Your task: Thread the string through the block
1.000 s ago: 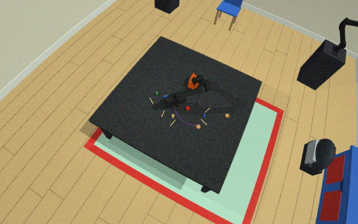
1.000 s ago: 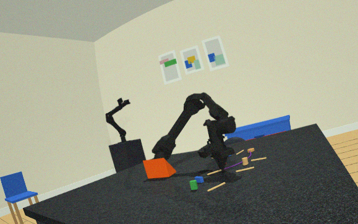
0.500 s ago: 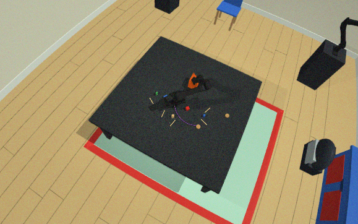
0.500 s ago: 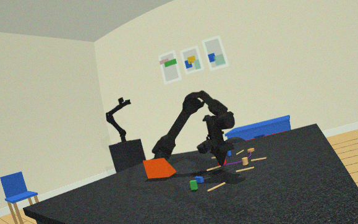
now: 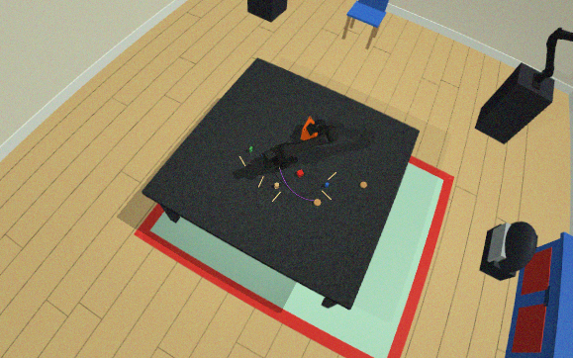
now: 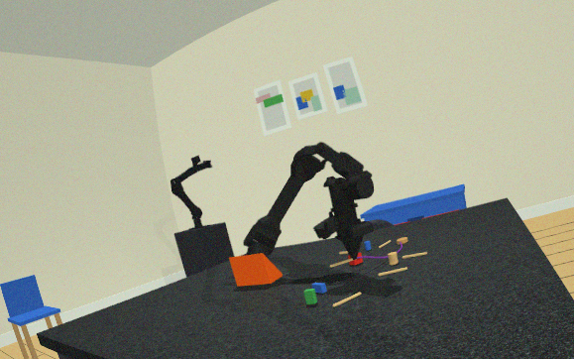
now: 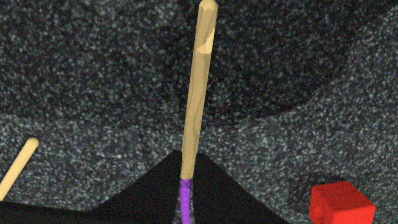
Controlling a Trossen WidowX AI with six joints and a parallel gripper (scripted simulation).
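Right now the tan wooden block is 10 cm ahead of my gripper tip, 5 cm to the left of it and 3 cm below it. Also, from my gripper tip: green cylinder: 22 cm to the right, 2 cm below, 2 cm behind; red block: 12 cm to the left, 5 cm behind, 3 cm below.
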